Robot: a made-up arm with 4 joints.
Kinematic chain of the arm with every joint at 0, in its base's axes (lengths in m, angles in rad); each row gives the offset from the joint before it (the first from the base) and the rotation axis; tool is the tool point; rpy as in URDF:
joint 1: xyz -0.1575 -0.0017 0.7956 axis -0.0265 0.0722 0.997
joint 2: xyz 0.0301 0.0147 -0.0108 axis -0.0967 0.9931 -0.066
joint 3: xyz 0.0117 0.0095 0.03 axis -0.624 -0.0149 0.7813
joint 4: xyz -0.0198 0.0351 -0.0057 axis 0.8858 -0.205 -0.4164
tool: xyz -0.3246 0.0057 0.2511 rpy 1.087 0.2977 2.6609
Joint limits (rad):
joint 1: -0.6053..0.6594
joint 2: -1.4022..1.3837
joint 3: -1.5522..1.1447
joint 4: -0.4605..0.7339
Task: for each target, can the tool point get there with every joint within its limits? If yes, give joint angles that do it. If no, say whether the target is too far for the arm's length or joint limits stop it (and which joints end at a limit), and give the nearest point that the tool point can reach.
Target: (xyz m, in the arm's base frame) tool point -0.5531 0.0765 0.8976
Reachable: yes | joints 0.1869 -0.6361 -1.2776 0.5067
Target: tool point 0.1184 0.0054 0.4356
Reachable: no: joint limits stop it (at a limit: joint 1, joint 2, joint 4) | nearest point -0.3316 0.1623 0.4515 | short by 0.477 m
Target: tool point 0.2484 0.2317 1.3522
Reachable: no: too far | nearest point 0.1100 0.1505 1.1433 | short by 0.263 m
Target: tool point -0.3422 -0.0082 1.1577
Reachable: yes | joints 0.3365 0.4936 -0.0018 0.6093
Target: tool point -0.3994 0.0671 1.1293
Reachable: yes | joints 0.2745 0.1438 -0.6276 0.0496
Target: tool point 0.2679 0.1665 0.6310
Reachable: no: joint limits stop it (at a limit: joint 2, joint 3, joint 4) | nearest point 0.2249 0.1800 1.0119 | short by 0.384 m
